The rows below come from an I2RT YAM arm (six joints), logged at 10 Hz.
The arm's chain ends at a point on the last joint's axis. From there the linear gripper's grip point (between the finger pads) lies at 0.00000 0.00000 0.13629 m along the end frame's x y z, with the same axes.
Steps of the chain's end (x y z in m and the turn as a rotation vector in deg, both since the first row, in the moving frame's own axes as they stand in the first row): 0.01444 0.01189 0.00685 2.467 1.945 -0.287; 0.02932 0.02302 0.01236 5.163 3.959 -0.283; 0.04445 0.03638 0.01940 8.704 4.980 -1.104; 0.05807 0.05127 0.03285 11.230 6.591 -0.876; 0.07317 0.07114 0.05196 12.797 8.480 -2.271; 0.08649 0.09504 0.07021 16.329 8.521 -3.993
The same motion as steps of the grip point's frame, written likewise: 0.01905 0.00601 0.00665 2.467 1.945 -0.287; 0.03869 0.01074 0.01148 5.163 3.959 -0.283; 0.05604 0.01567 0.01732 8.704 4.980 -1.104; 0.07341 0.02467 0.02935 11.230 6.591 -0.876; 0.09250 0.04067 0.04710 12.797 8.480 -2.271; 0.10505 0.05619 0.06323 16.329 8.521 -3.993
